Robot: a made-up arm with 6 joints.
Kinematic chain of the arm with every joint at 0, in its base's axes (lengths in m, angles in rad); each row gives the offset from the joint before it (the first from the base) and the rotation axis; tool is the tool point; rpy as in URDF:
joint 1: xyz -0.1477 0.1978 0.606 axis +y
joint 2: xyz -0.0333 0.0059 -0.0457 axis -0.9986 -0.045 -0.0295
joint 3: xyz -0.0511 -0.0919 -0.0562 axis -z
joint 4: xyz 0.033 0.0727 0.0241 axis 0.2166 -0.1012 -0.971
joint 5: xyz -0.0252 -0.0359 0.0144 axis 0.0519 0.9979 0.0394
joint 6: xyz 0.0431 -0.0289 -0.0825 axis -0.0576 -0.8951 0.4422
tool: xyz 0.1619 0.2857 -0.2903 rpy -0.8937 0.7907 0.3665
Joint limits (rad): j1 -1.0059..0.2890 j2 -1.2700..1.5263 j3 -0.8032..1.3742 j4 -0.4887..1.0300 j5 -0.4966..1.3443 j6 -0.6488..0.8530
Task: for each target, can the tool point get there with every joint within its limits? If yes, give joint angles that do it. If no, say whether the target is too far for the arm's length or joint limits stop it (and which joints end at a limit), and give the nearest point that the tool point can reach.
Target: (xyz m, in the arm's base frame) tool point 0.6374 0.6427 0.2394
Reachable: no: too far | nearest point 0.3540 0.4418 0.3717 | short by 0.372 m
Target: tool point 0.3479 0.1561 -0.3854
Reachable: no: too far | nearest point 0.1277 0.1788 0.0550 | short by 0.493 m
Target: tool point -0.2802 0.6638 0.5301
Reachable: yes | joints -0.6115 -0.9863 -0.5535 0.5685 0.7432 0.4903
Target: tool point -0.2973 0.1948 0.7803
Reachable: no: joint limits stop it (at a limit: joint 1, joint 2, joint 3, joint 5, joint 6) | nearest point -0.2795 0.3718 0.8534 | short by 0.192 m
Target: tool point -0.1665 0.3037 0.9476
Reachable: no: joint limits stop it (at a limit: joint 1, joint 2, joint 5, joint 6) | nearest point -0.1481 0.3454 0.8984 | short by 0.067 m
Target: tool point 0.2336 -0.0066 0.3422
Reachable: yes | joints -0.8741 1.0111 -0.4632 0.1980 -0.1342 -0.4290
